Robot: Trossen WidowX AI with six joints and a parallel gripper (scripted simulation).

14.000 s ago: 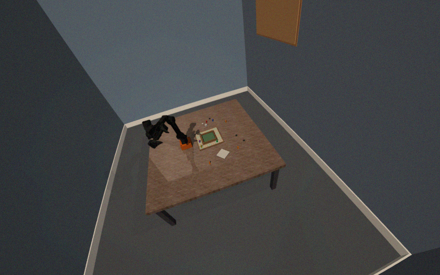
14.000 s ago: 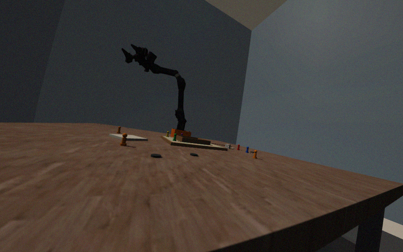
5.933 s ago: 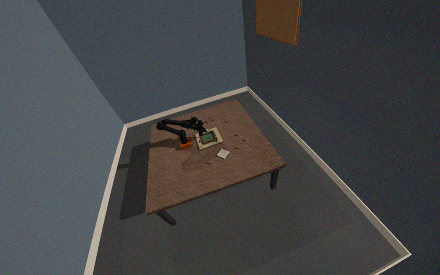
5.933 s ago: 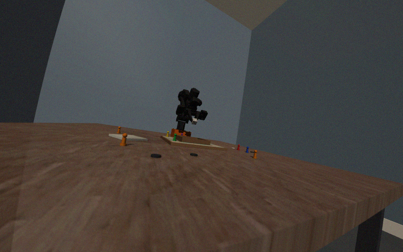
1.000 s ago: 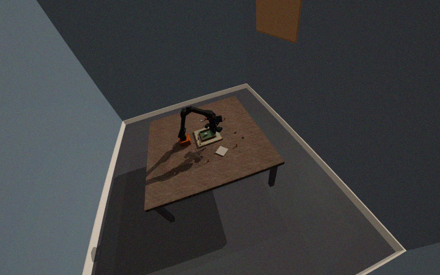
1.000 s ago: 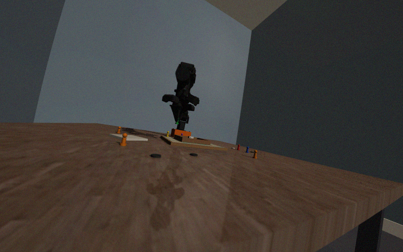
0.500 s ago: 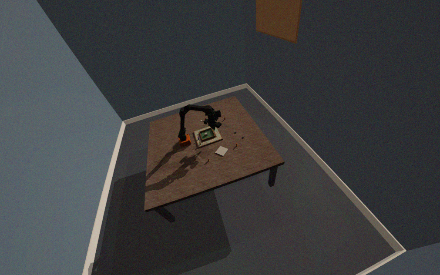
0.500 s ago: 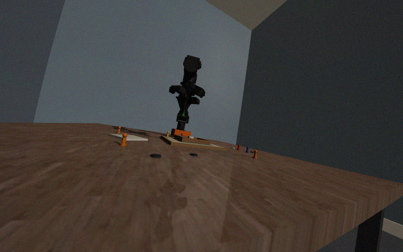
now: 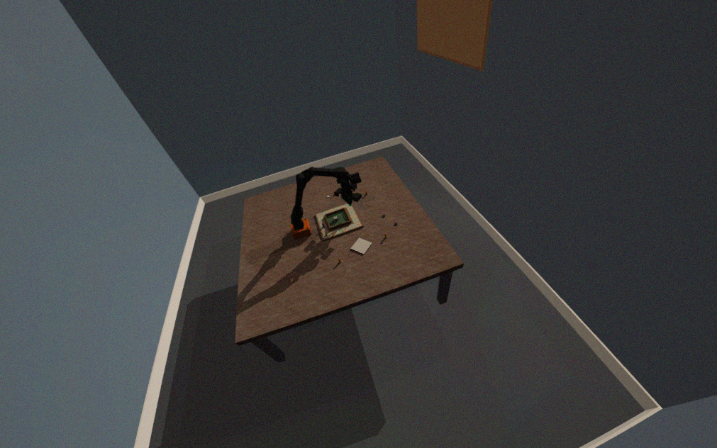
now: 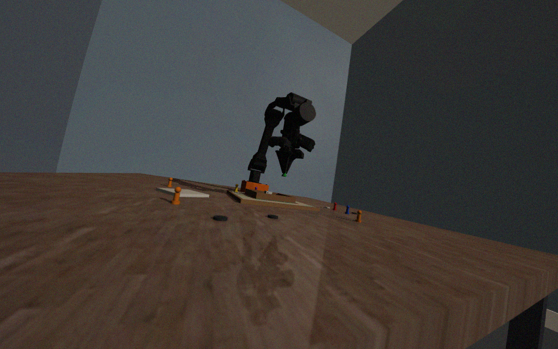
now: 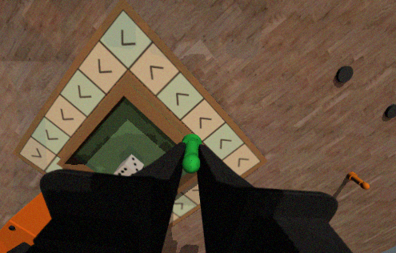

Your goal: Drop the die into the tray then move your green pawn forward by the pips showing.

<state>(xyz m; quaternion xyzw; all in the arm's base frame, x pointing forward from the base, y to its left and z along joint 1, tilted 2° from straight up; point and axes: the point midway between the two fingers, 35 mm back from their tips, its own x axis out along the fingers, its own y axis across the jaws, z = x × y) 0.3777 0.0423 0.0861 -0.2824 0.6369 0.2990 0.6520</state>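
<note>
Now: gripper tip 12 cm past the white die, 9 cm above it and 2 cm to the left of it. Also, from my gripper tip: purple pawn 22 cm behind, 8 cm below, 5 cm to the right; yellow pawn 20 cm behind, 14 cm to the right, 8 cm below; green pawn 1 cm above.
</note>
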